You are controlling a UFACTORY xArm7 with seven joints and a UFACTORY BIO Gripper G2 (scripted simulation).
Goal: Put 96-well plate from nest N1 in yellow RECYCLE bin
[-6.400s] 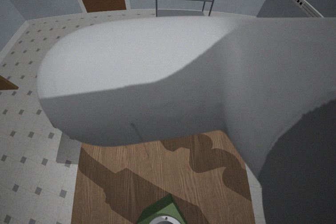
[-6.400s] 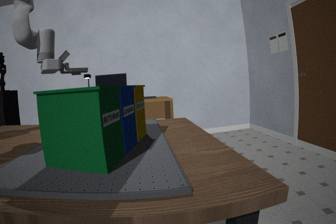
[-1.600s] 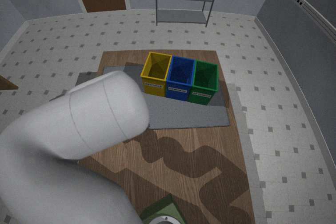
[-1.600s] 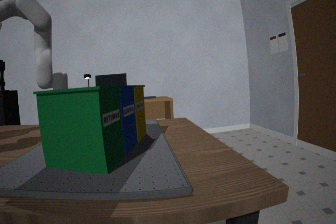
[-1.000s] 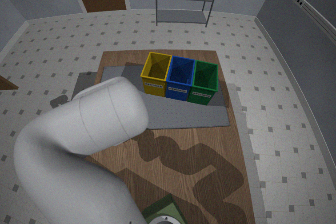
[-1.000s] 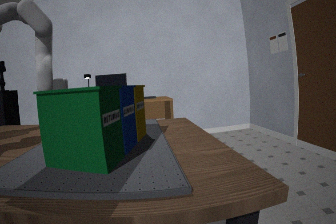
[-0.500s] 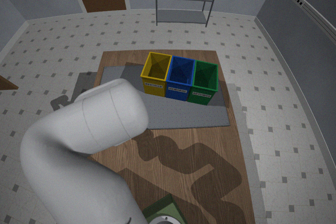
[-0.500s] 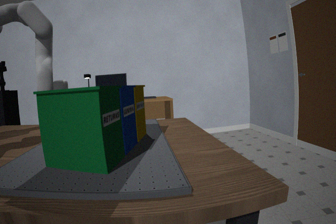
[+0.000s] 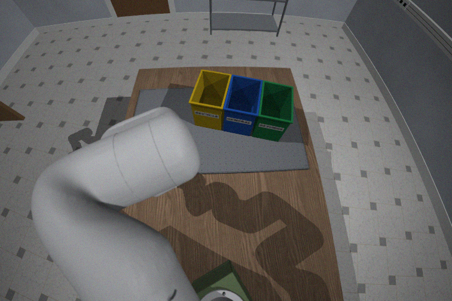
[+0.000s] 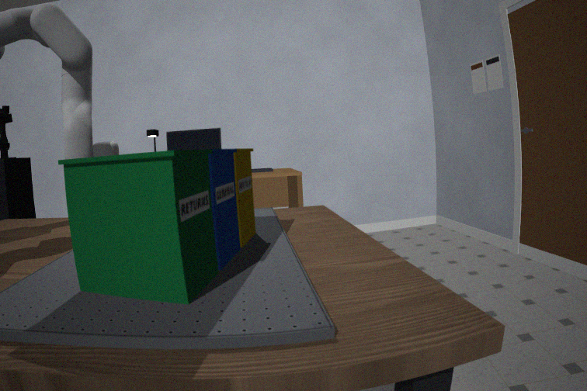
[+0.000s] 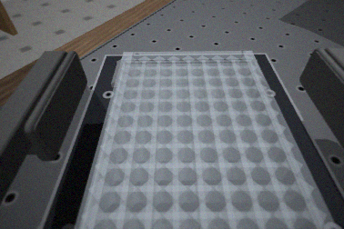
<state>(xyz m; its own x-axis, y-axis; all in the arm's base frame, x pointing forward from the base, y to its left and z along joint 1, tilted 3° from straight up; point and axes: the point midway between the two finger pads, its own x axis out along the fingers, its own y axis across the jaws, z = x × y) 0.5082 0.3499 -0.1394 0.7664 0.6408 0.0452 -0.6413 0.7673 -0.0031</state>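
Right now the clear 96-well plate is 3 cm below my hand. The rest, counted from my hand: blue bin: 36 cm to the right, 19 cm ahead, 4 cm above; then yellow recycle bin: 23 cm to the right, 20 cm ahead, 4 cm above; then black plate nest N1: 4 cm below.
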